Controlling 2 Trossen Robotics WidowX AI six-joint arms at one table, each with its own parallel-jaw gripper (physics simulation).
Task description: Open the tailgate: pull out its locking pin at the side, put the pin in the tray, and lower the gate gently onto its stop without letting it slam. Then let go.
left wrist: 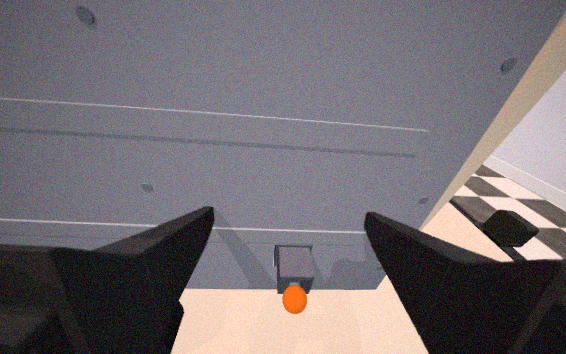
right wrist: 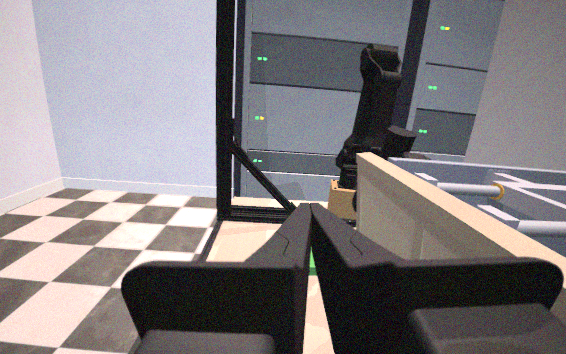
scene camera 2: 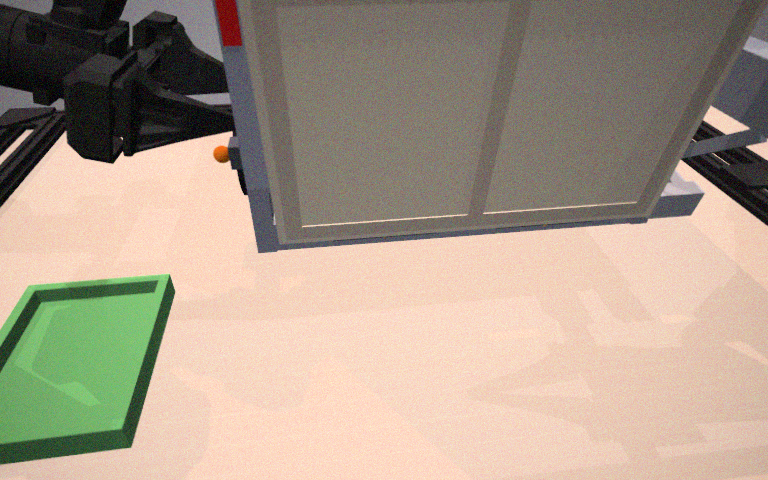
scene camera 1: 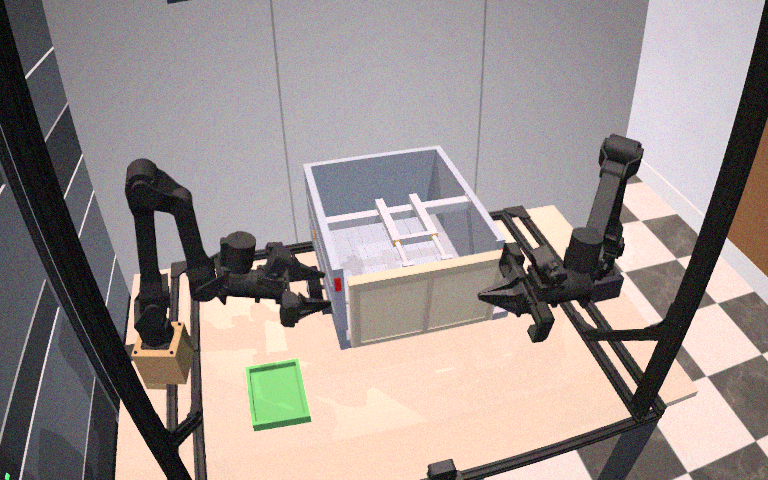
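My right gripper is out of frame in scene camera 2. You can see the gripper in the right wrist view, though, and in scene camera 1 as well. On my right gripper, (right wrist: 368,292) and (scene camera 1: 514,281) are the same spot.
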